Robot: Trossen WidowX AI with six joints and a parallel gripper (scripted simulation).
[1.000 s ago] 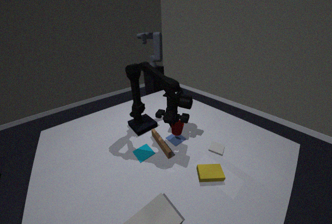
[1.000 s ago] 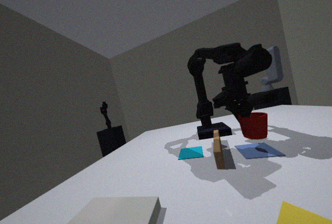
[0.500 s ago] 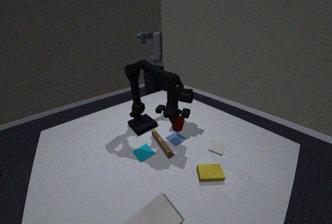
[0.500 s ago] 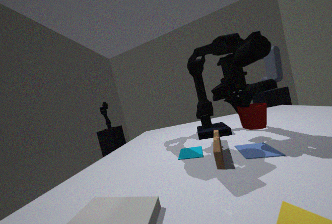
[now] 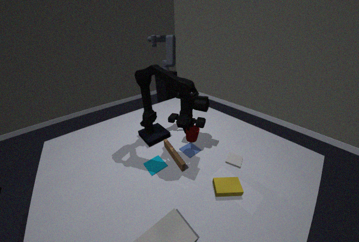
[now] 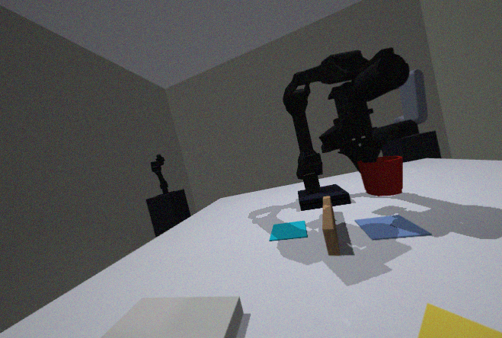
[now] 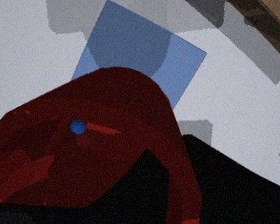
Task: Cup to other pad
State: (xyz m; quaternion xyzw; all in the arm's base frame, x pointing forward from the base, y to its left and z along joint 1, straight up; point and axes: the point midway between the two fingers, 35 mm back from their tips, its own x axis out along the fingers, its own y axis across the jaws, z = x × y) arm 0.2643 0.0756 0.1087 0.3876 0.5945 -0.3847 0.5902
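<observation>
Right now my gripper tip is 40 mm short of the blue marble, 20 mm to the right of it and 20 mm above it. From my gripper tip the other things lie so: dark red cup 30 mm ahead, 10 mm to the left; then light blue pad 120 mm below, 20 mm ahead; then wooden bar 100 mm to the right, 90 mm below, 10 mm behind.
</observation>
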